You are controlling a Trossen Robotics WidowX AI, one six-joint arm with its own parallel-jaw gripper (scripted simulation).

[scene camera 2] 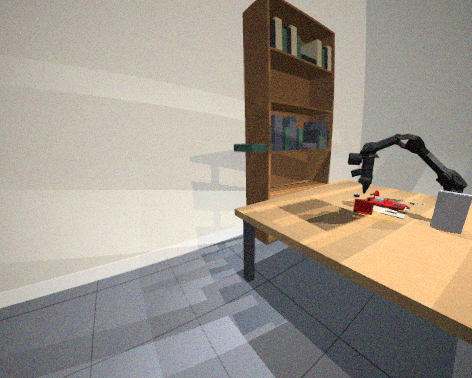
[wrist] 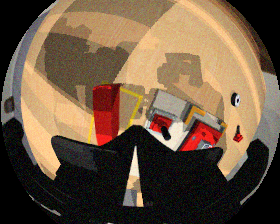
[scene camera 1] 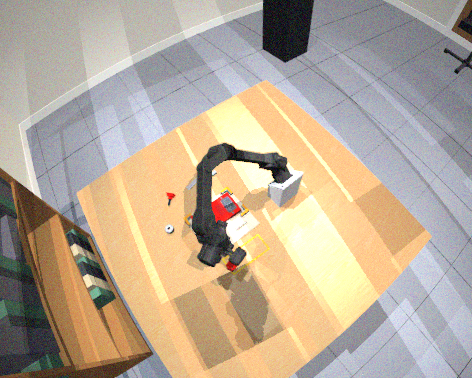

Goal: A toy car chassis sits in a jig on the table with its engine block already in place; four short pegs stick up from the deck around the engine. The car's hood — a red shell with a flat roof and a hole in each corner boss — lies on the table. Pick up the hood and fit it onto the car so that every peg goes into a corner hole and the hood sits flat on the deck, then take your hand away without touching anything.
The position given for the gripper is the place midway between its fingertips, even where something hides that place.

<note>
The gripper [wrist: 136, 129] is shut, holding nothing. Also in view: a red hood [wrist: 105, 98].
</note>
